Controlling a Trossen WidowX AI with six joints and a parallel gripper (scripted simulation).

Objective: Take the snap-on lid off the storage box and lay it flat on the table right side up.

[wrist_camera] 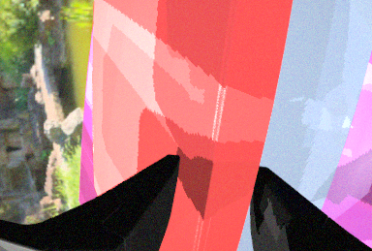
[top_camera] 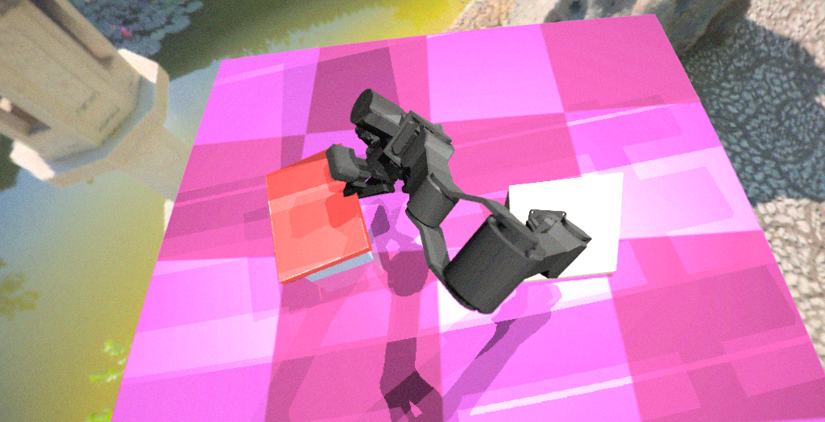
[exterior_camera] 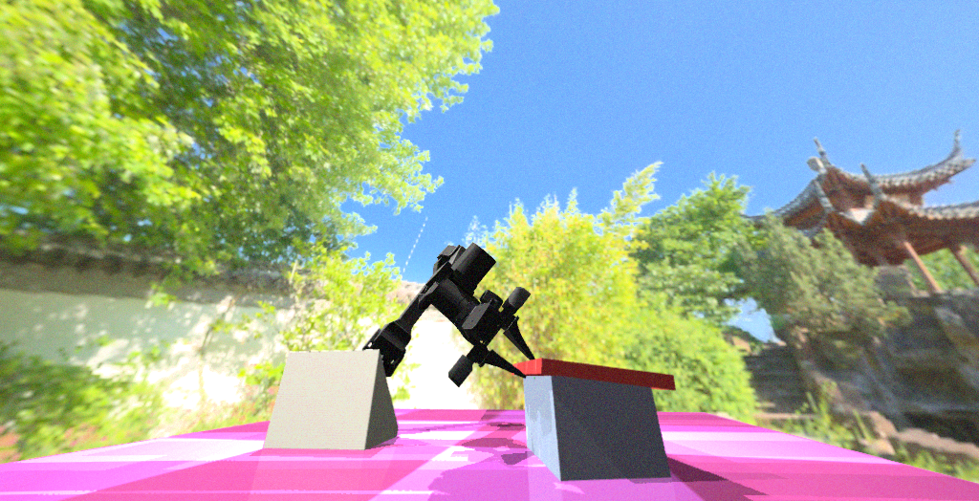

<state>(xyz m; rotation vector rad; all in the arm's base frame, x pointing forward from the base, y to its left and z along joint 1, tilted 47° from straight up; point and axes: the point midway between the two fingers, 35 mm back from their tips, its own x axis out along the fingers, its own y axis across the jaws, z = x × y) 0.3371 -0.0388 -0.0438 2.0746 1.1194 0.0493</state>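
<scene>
Right now my gripper tip is 7 cm short of the lid and 3 cm to the right of it. Also, from my gripper tip: grey storage box: 7 cm ahead, 3 cm to the left, 6 cm below.
</scene>
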